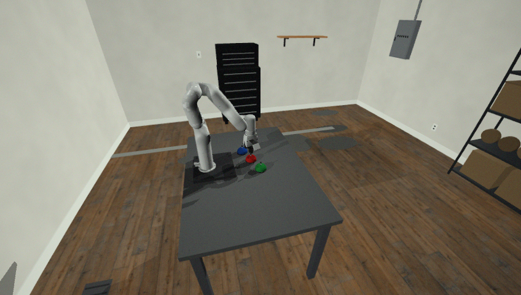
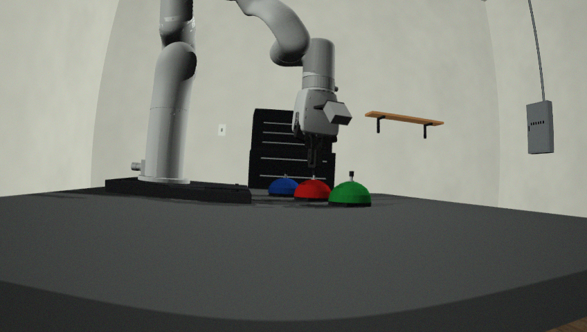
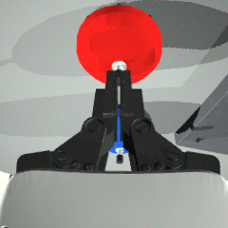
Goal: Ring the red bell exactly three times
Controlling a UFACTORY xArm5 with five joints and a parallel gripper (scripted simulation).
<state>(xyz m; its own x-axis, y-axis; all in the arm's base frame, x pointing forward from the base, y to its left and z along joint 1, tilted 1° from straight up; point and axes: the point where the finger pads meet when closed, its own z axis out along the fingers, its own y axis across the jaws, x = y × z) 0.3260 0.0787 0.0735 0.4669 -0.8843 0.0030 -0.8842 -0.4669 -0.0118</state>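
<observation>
Right now the red bell is 50 mm below my hand. From my hand the other things lie so: blue bell: 60 mm behind, 120 mm to the left, 50 mm below; green bell: 60 mm ahead, 120 mm to the right, 50 mm below.
</observation>
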